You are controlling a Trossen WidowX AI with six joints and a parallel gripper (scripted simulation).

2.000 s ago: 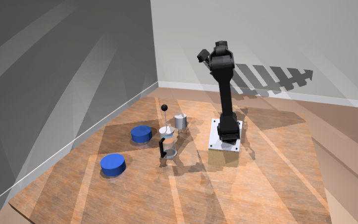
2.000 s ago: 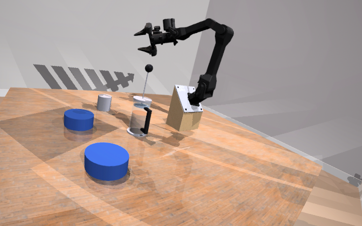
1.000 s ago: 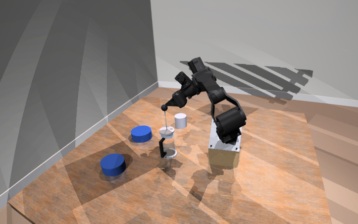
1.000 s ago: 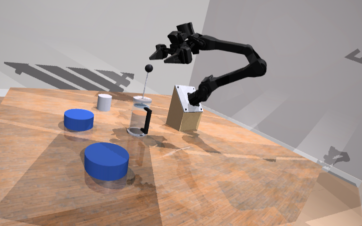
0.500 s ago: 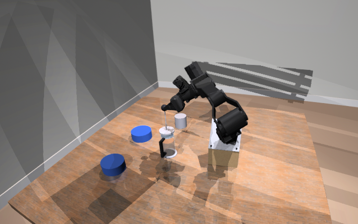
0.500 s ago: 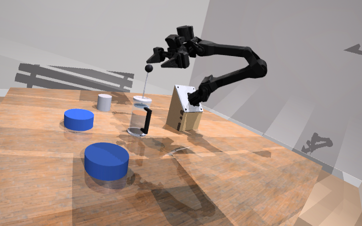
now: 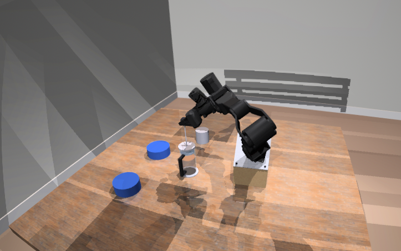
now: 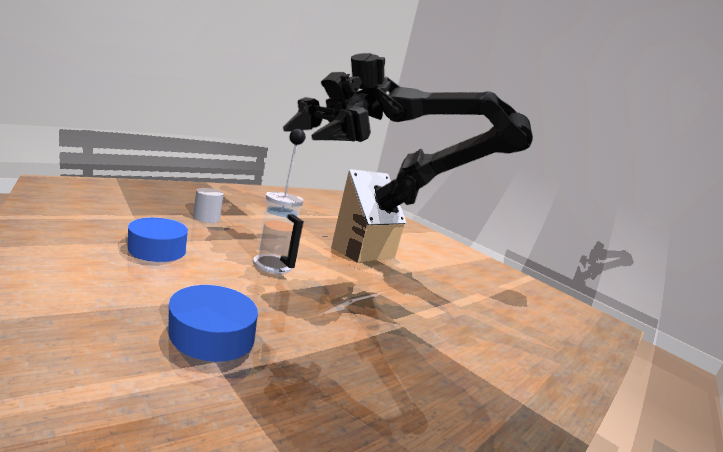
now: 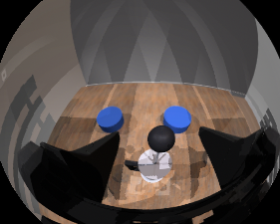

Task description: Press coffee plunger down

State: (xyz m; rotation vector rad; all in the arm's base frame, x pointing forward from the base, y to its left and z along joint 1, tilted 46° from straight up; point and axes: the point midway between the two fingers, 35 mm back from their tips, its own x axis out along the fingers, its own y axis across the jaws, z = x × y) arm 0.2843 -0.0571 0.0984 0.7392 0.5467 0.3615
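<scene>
The glass coffee press is 140 mm below my gripper tip and 20 mm to the left of it. Round my gripper tip: grey cylinder (280 mm to the right, 230 mm below, 50 mm ahead).
</scene>
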